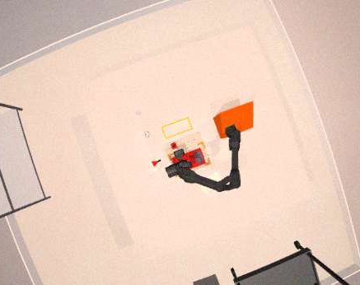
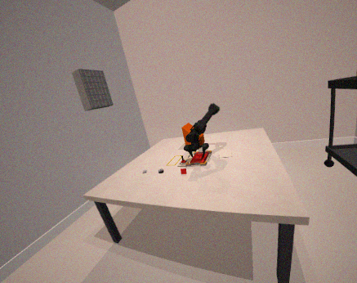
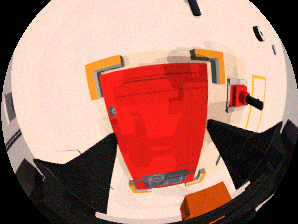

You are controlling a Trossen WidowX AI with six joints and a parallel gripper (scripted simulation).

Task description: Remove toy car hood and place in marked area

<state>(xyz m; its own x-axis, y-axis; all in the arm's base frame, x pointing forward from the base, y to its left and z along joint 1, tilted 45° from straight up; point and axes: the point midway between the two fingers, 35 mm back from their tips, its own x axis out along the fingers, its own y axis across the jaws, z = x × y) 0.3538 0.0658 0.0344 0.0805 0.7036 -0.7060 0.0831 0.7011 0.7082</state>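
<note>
Now: the red hood right at my gripper tip.
</note>
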